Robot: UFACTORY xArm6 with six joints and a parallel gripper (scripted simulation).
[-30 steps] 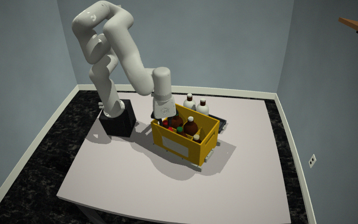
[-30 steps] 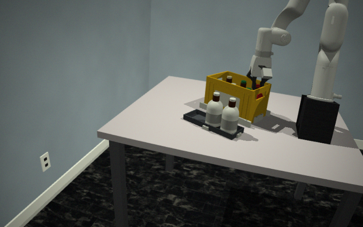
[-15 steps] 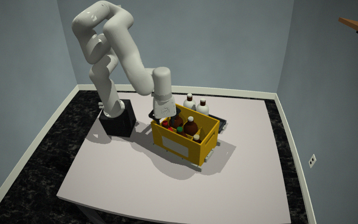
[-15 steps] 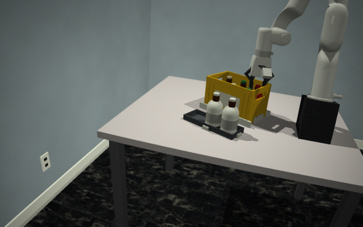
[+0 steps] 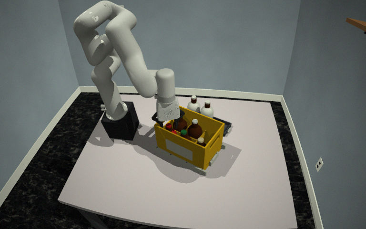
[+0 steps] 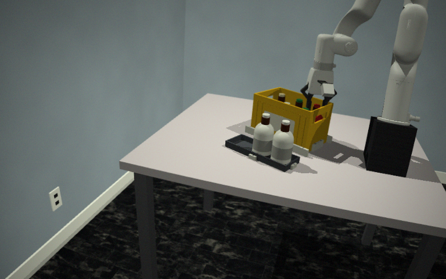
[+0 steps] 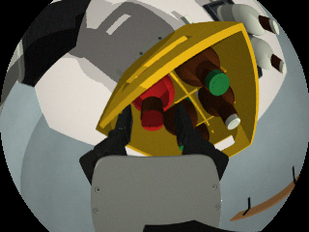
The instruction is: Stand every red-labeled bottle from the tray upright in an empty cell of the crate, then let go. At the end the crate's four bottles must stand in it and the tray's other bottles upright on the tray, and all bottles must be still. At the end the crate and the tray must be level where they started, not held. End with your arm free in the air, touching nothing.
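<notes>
The red-labeled bottle is 70 mm below my hand. The rest, counted from my hand: crate 100 mm ahead, 10 mm to the right, 80 mm below.
</notes>
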